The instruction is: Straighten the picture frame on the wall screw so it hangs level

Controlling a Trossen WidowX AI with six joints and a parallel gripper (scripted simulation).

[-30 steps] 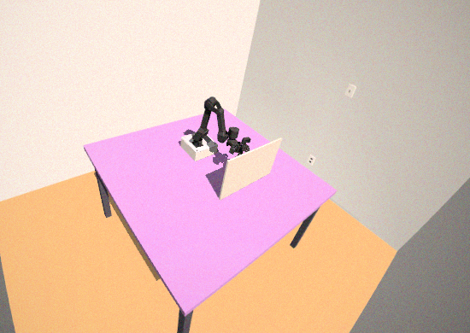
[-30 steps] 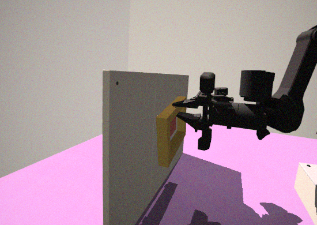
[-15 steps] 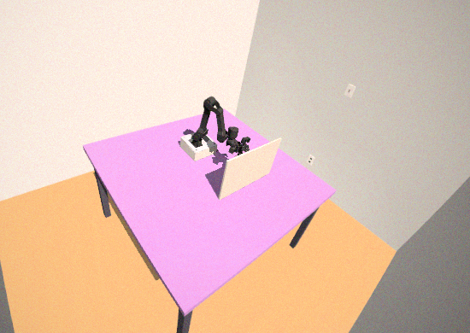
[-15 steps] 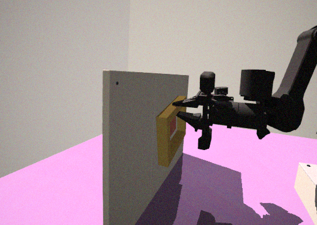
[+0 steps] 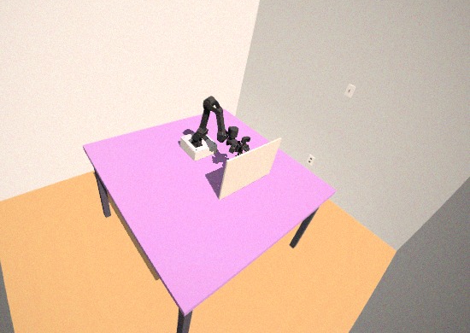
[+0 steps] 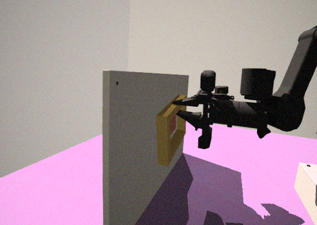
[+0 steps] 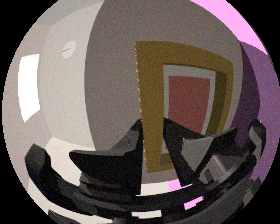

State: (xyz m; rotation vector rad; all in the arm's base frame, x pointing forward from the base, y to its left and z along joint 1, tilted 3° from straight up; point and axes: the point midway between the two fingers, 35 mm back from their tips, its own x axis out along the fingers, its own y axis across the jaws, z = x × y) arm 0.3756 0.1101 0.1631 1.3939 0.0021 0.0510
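Now: the yellow picture frame 1 cm to the right of my gripper tip and 5 cm below it. From my gripper tip the other things lie so: upright wall panel (2 cm ahead, 7 cm below).
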